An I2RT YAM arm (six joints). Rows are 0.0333 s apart.
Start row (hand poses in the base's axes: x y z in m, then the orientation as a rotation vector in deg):
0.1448 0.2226 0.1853 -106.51 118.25 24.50
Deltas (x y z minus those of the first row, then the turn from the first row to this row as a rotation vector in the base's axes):
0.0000 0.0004 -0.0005 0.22 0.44 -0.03
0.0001 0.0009 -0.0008 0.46 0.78 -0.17
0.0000 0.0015 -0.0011 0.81 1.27 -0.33
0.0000 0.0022 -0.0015 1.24 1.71 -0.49
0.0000 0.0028 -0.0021 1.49 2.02 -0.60
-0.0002 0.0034 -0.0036 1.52 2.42 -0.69
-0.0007 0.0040 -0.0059 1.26 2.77 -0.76
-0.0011 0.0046 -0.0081 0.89 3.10 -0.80
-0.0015 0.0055 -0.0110 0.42 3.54 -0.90
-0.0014 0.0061 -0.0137 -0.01 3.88 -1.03
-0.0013 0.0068 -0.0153 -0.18 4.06 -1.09
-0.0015 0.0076 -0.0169 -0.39 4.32 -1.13
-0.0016 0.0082 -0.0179 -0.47 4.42 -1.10
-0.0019 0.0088 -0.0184 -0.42 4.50 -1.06
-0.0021 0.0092 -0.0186 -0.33 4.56 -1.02
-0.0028 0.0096 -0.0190 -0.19 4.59 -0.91
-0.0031 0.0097 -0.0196 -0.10 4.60 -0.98
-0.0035 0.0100 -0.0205 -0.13 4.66 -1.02
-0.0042 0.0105 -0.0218 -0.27 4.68 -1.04
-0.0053 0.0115 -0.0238 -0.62 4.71 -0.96
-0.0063 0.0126 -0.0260 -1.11 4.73 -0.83
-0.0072 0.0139 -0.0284 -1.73 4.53 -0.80
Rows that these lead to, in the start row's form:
0.1448 0.2230 0.1848 -106.42 118.43 25.15
0.1449 0.2235 0.1845 -106.18 118.63 25.69
0.1448 0.2241 0.1842 -105.87 118.87 26.48
0.1448 0.2248 0.1838 -105.51 119.03 27.30
0.1448 0.2254 0.1832 -105.29 119.17 27.82
0.1446 0.2260 0.1817 -105.23 119.48 28.24
0.1441 0.2266 0.1794 -105.35 119.92 28.33
0.1437 0.2272 0.1772 -105.56 120.38 28.31
0.1433 0.2281 0.1743 -105.78 121.03 28.29
0.1434 0.2287 0.1716 -105.92 121.62 28.20
0.1435 0.2294 0.1700 -105.98 121.89 28.21
0.1433 0.2302 0.1684 -106.09 122.21 28.27
0.1432 0.2308 0.1674 -106.18 122.30 28.30
0.1429 0.2314 0.1669 -106.21 122.29 28.45
0.1427 0.2318 0.1667 -106.21 122.24 28.60
0.1420 0.2322 0.1663 -106.26 122.08 28.80
0.1417 0.2323 0.1657 -106.12 122.09 28.88
0.1413 0.2326 0.1648 -106.10 122.18 28.90
0.1406 0.2331 0.1635 -106.17 122.30 28.78
0.1395 0.2341 0.1615 -106.46 122.46 28.50
0.1385 0.2352 0.1593 -106.90 122.66 28.08
0.1376 0.2365 0.1569 -107.26 122.88 27.28

